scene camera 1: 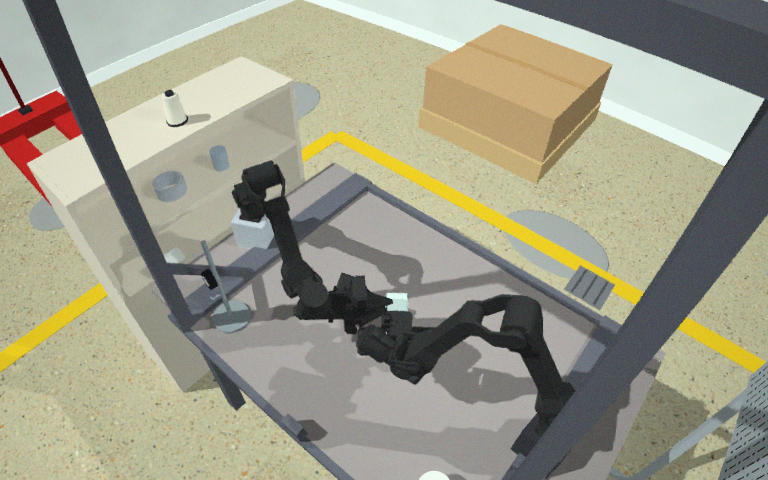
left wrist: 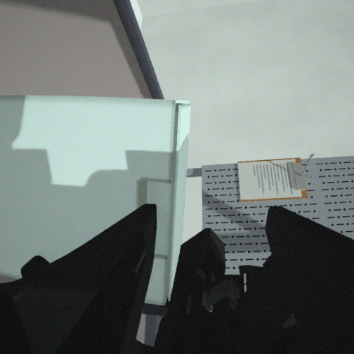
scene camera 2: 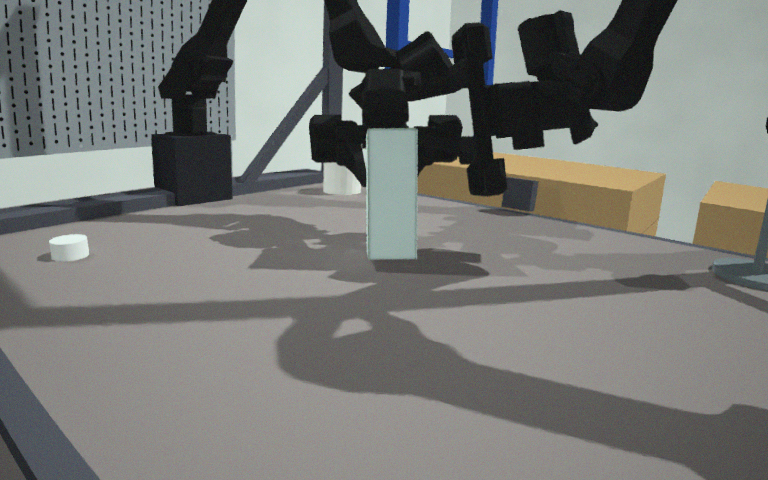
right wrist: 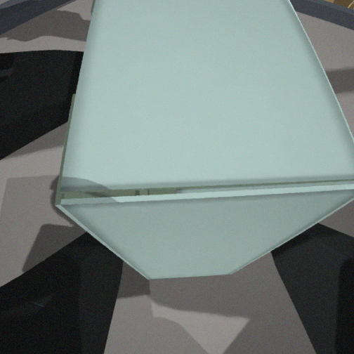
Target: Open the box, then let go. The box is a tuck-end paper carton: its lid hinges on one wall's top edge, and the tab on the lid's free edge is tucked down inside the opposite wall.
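Pixels of known places: left gripper, between the fingertips: (scene camera 1: 390, 305) (scene camera 2: 404, 119); left arm's base, origin of its link: (scene camera 1: 253, 213); right arm's base, origin of its link: (scene camera 2: 190, 134).
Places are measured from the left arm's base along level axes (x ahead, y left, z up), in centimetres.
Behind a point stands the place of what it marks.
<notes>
The pale green carton (scene camera 1: 397, 301) {z 3.5, x 48.0, y -22.0 cm} (scene camera 2: 391, 198) {z -3.2, x 46.9, y -18.8 cm} (left wrist: 75, 165) (right wrist: 200, 90) stands upright in the middle of the table. Its lid lies over the opening; a narrow dark slit shows along its near edge in the right wrist view, and in the left wrist view it shows nearly edge-on. Whether the tab is tucked is hidden. My right gripper (scene camera 2: 391, 164) {z -2.8, x 48.6, y -25.1 cm} (right wrist: 194, 223) is shut on the carton, one finger on each side. My left gripper (scene camera 1: 389, 301) {z 4.6, x 46.9, y -24.4 cm} (left wrist: 211, 216) is partly open and empty at the lid end, one finger in front of the carton's wall, the other beyond the lid.
A round-based stand (scene camera 1: 231, 316) {z -9.4, x 4.9, y -29.3 cm} (scene camera 2: 741, 272) {z -9.9, x 7.0, y -27.4 cm} is on the table near the left arm. A small white disc (scene camera 2: 69, 249) {z -9.4, x 80.1, y -9.3 cm}, a white cylinder (scene camera 2: 341, 180) {z -8.0, x 64.0, y -56.5 cm} and a dark block (scene camera 2: 519, 194) {z -7.4, x 32.4, y -52.7 cm} also show. Frame rails (scene camera 1: 453, 234) {z -8.7, x 57.5, y 15.3 cm} edge the table, beside a shelf unit (scene camera 1: 79, 186) {z 18.3, x -39.4, y -19.0 cm}.
</notes>
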